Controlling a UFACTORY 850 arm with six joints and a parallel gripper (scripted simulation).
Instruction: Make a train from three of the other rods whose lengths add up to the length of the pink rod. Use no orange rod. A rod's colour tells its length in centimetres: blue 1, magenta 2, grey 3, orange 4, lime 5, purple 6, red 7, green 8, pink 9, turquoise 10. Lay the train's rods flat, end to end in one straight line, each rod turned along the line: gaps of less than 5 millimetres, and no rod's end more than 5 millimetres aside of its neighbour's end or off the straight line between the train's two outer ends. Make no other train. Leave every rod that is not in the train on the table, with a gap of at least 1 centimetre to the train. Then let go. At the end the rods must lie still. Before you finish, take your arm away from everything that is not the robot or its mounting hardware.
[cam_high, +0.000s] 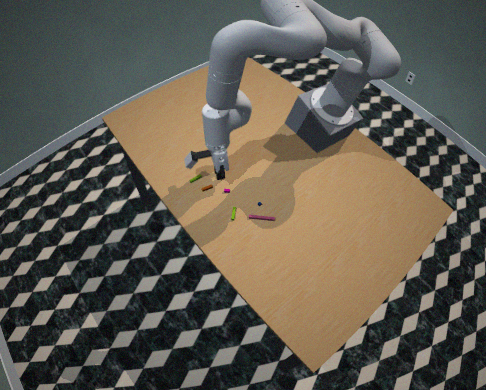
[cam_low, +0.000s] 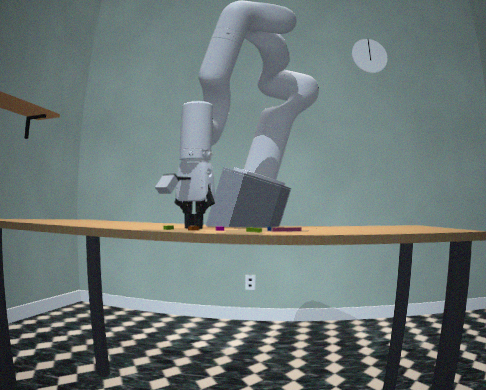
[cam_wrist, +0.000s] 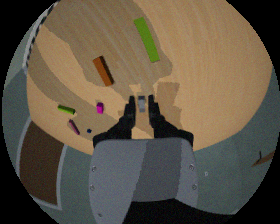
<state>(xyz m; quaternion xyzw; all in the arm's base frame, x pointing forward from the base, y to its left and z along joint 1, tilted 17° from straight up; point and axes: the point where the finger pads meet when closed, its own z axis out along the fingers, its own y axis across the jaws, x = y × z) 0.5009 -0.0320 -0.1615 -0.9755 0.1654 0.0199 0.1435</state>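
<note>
Right now the grey rod is 2 cm below my hand. Round my hand: magenta rod: 8 cm to the left, 2 cm below, 2 cm ahead; orange rod: 7 cm ahead, 2 cm to the left, 2 cm below; blue rod: 19 cm to the left, 4 cm behind, 2 cm below.
</note>
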